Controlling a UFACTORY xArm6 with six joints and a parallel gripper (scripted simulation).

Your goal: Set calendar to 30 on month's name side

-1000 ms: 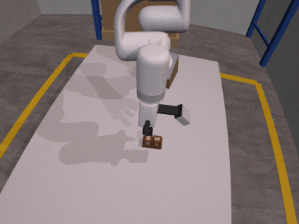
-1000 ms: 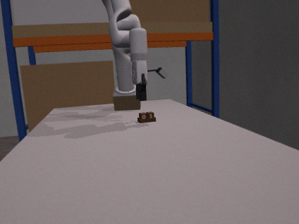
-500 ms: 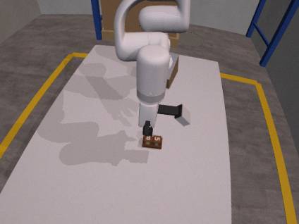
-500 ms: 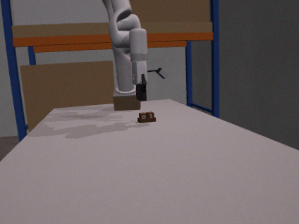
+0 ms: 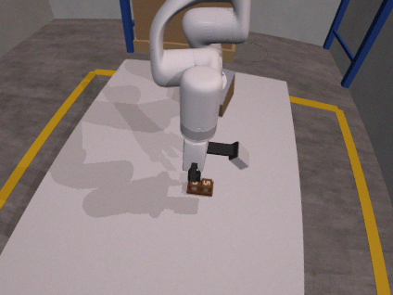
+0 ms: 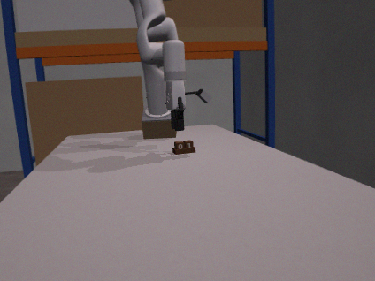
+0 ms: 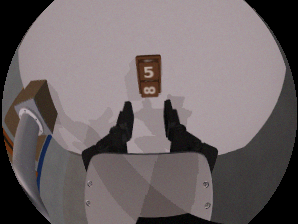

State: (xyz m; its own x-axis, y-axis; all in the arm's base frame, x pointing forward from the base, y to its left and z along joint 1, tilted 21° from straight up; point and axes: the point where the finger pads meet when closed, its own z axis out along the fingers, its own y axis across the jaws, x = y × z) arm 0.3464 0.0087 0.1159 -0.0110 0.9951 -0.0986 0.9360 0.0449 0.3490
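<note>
My gripper is now 80 mm above the brown digit cube and 30 mm to the right of it. The rest, counted from my hand: brown calendar tray: 90 mm below, 20 mm to the left.
</note>
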